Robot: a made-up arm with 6 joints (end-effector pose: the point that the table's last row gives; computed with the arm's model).
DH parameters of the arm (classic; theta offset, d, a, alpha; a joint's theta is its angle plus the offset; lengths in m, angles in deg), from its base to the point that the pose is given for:
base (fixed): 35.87 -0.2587 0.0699 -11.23
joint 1: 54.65 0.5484 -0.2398 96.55
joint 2: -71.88 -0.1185 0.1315 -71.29
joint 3: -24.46 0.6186 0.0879 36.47
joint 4: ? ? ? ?
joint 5: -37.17 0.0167 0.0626 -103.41
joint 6: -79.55 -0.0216 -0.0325 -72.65
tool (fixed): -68.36 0.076 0 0
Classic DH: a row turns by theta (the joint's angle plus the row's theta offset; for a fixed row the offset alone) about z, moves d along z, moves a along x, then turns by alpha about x.
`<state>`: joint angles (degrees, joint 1 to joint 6).
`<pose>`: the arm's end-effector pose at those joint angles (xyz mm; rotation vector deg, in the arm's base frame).
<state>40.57 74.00 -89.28 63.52 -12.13 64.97</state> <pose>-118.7 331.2 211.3 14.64 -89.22 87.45</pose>
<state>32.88 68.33 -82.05 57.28 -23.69 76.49</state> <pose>-117.6 333.2 185.9 5.48 -86.38 105.31</pose>
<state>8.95 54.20 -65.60 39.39 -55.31 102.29</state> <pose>-91.3 362.5 122.9 -24.33 -46.94 138.47</pose>
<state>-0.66 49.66 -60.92 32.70 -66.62 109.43</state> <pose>-69.3 377.6 99.3 -31.58 -25.08 141.49</pose>
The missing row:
joint 4: 88.51 -0.6803 0.0203 108.74
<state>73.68 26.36 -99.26 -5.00 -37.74 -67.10</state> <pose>73.1 247.3 -220.0 82.13 141.71 69.72</pose>
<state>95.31 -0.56 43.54 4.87 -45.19 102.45</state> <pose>58.7 -316.7 430.5 -28.35 -70.56 -91.81</pose>
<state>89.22 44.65 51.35 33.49 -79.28 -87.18</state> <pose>119.4 -413.2 558.0 55.80 -35.11 51.84</pose>
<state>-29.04 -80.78 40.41 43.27 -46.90 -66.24</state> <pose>-648.2 215.7 101.0 -102.61 -14.16 51.92</pose>
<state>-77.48 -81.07 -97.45 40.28 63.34 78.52</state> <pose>-587.1 -152.7 13.8 -97.63 24.36 10.77</pose>
